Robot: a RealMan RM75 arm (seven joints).
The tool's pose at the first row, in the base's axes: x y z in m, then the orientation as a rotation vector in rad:
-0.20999 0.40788 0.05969 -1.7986 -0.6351 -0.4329
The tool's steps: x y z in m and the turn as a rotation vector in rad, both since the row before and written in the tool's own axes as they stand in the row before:
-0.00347 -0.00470 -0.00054 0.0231 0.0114 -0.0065
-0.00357 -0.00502 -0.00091 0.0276 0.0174 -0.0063
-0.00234 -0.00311 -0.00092 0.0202 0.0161 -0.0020
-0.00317 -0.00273 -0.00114 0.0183 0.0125 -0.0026
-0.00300 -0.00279 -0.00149 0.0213 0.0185 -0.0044
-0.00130 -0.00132 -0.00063 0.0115 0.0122 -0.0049
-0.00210 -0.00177 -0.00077 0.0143 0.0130 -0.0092
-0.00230 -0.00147 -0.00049 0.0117 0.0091 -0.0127
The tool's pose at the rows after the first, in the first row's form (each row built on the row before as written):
-0.21561 0.40774 0.06138 -1.7715 -0.6358 -0.4383
-0.22150 0.40721 0.06333 -1.7382 -0.6325 -0.4468
-0.22524 0.40646 0.06453 -1.7134 -0.6253 -0.4539
-0.22939 0.40526 0.06496 -1.6914 -0.6210 -0.4591
-0.23343 0.40374 0.06558 -1.6642 -0.6143 -0.4693
-0.23525 0.40310 0.06591 -1.6482 -0.6112 -0.4783
-0.23797 0.40227 0.06609 -1.6282 -0.6115 -0.4900
-0.24066 0.40166 0.06583 -1.6111 -0.6172 -0.5020

